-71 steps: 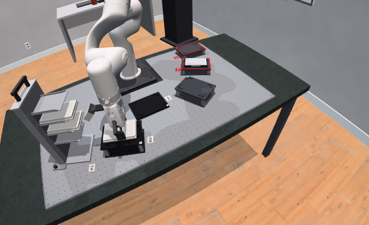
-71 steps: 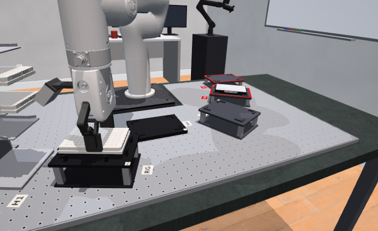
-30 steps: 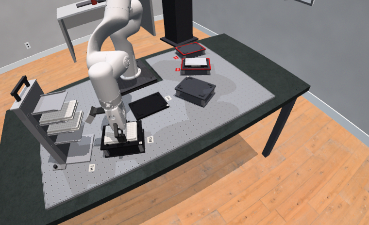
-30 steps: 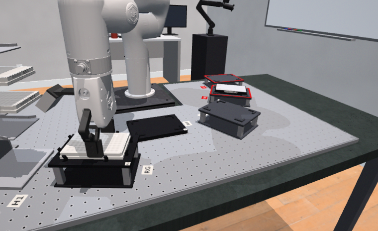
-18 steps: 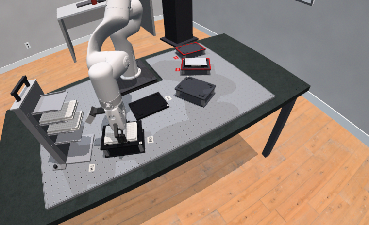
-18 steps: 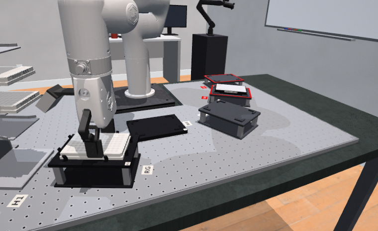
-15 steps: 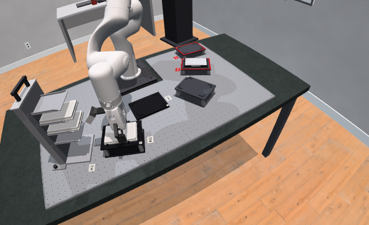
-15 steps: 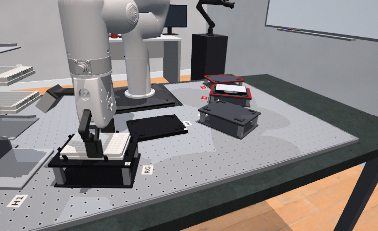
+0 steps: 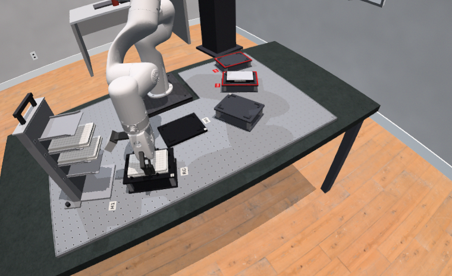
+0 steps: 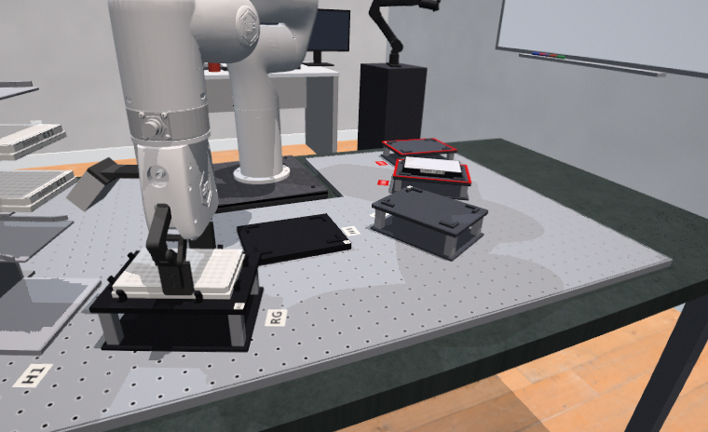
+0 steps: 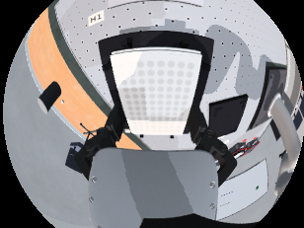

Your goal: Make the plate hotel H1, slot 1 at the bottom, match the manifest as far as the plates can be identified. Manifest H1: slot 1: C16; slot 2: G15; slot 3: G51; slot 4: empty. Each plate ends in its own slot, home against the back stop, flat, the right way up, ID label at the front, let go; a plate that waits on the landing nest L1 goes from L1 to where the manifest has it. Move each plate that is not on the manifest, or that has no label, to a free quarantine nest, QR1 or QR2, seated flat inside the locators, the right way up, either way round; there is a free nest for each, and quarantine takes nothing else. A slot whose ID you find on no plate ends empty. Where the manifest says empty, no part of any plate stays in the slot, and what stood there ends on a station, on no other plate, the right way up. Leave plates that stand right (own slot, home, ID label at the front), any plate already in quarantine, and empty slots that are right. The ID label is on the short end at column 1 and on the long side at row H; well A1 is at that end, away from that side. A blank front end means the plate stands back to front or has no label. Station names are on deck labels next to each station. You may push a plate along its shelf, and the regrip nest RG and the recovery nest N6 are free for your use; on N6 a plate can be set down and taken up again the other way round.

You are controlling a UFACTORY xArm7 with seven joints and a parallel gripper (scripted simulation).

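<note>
My hand is 2 cm above the black regrip nest RG, 1 cm to the left of it and 1 cm past it. The rest, counted from my hand: deck label H1: 18 cm to the right, 8 cm below, 1 cm ahead; flat black nest N6: 18 cm to the left, 12 cm behind, 7 cm below; RG deck label: 8 cm to the left, 8 cm below, 5 cm ahead.
</note>
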